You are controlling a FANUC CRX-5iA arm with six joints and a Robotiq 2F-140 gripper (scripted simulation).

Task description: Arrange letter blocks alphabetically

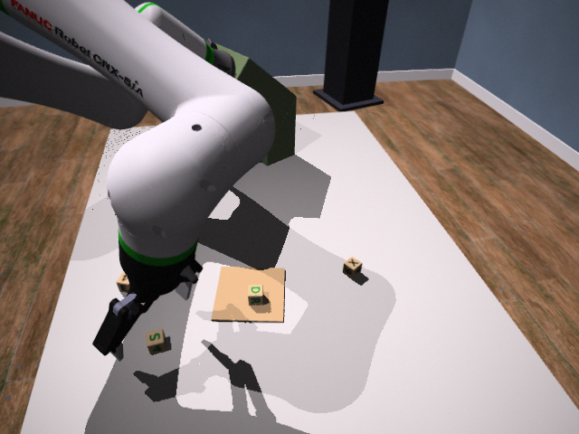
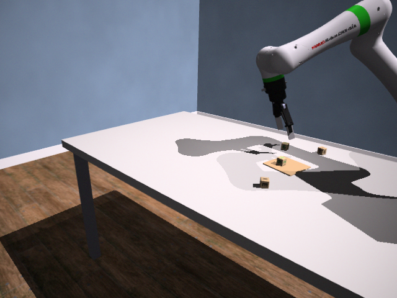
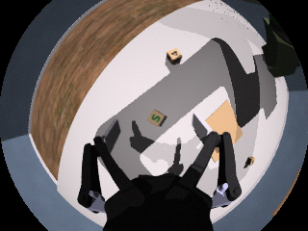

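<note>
Right now my hand is 20 cm to the right of the mat, 8 cm above it and 5 cm past it.
</note>
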